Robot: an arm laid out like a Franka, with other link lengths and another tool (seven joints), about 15 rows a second.
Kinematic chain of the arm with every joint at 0, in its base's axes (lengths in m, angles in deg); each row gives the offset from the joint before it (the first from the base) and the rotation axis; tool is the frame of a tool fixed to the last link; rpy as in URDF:
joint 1: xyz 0 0 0.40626 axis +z
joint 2: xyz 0 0 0 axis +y
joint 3: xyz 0 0 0.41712 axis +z
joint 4: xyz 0.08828 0 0 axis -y
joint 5: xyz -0.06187 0 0.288 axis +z
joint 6: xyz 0 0 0 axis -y
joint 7: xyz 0.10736 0 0 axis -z
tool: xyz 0.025 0.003 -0.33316 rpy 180 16.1 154.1
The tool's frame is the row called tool.
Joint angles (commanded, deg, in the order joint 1, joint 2, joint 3, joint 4, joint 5, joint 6, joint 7), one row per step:
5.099, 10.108, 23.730, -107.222, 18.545, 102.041, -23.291
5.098, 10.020, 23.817, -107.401, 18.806, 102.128, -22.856
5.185, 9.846, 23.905, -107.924, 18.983, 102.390, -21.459
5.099, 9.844, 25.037, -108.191, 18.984, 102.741, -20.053
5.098, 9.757, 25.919, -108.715, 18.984, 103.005, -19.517
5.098, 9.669, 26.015, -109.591, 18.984, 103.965, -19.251
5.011, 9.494, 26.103, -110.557, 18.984, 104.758, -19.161
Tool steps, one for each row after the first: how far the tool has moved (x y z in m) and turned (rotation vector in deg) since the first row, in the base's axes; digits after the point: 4 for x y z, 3 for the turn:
-0.0014, 0.0013, 0.0001, 0.001, 0.210, -0.440
-0.0041, 0.0018, -0.0014, -0.532, 0.657, -1.656
-0.0093, 0.0080, -0.0020, -0.896, 0.907, -1.994
-0.0161, 0.0122, -0.0037, -1.129, 1.165, -1.662
-0.0166, 0.0118, -0.0077, -1.322, 1.053, -2.087
-0.0182, 0.0102, -0.0117, -1.549, 1.034, -2.380

